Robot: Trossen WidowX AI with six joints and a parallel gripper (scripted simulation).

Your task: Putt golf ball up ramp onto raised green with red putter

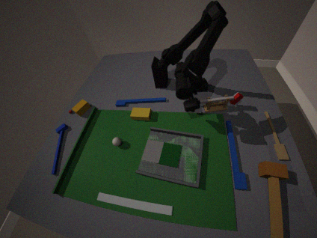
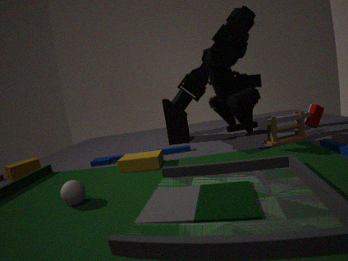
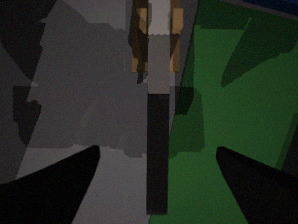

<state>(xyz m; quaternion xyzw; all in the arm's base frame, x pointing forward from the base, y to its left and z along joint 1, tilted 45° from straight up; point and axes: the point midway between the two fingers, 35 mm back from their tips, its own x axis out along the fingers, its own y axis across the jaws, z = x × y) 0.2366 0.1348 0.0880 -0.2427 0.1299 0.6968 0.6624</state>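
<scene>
Right now my gripper tip is 11 cm to the right of the red putter, 2 cm past it and 1 cm below it. Round my gripper tip: white strip (45 cm ahead, 23 cm to the right, 5 cm below); white golf ball (35 cm to the right, 20 cm ahead, 3 cm below); wooden stand (13 cm to the left, 2 cm below, 2 cm behind).
</scene>
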